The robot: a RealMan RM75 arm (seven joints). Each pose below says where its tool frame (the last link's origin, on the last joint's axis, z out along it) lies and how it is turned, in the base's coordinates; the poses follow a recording.
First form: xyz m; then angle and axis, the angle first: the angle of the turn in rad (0 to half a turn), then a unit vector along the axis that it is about.
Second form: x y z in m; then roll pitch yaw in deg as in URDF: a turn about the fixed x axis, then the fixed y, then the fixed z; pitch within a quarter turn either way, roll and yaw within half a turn. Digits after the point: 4 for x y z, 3 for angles.
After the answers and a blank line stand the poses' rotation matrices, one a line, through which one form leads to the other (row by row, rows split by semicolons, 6 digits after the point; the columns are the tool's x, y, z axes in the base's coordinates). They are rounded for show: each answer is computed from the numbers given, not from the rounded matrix.
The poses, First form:
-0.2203 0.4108 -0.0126 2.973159 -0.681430 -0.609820 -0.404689
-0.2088 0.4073 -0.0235 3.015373 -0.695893 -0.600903 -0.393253
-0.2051 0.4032 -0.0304 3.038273 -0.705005 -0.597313 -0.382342
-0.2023 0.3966 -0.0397 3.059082 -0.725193 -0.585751 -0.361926
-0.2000 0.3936 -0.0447 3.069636 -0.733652 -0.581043 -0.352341
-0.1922 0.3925 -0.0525 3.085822 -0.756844 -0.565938 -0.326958
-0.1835 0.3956 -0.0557 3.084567 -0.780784 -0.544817 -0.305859
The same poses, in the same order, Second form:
-0.2203 0.4108 -0.0126 150.363 -40.531 94.810
-0.2088 0.4073 -0.0235 150.745 -38.374 92.000
-0.2051 0.4032 -0.0304 151.432 -36.818 90.233
-0.2023 0.3966 -0.0397 153.686 -34.912 86.265
-0.2000 0.3936 -0.0447 154.581 -33.924 84.628
-0.1922 0.3925 -0.0525 157.343 -31.741 80.095
-0.1835 0.3956 -0.0557 160.427 -30.550 75.207

-0.063726 0.893060 0.445402; 0.757377 -0.247351 0.604316; 0.649861 0.375848 -0.660620
-0.027363 0.882507 0.469503; 0.783498 -0.272748 0.558337; 0.620792 0.383132 -0.683979
-0.003254 0.879405 0.476064; 0.800538 -0.283004 0.528249; 0.599273 0.382826 -0.703076
0.053423 0.877949 0.475764; 0.818291 -0.311556 0.483044; 0.572316 0.363508 -0.735063
0.077685 0.876795 0.474548; 0.826132 -0.323064 0.461666; 0.558096 0.356175 -0.749445
0.146290 0.874213 0.462981; 0.837762 -0.358372 0.411976; 0.526074 0.327600 -0.784808
0.219883 0.867511 0.446180; 0.832646 -0.405205 0.377504; 0.508284 0.288503 -0.811427

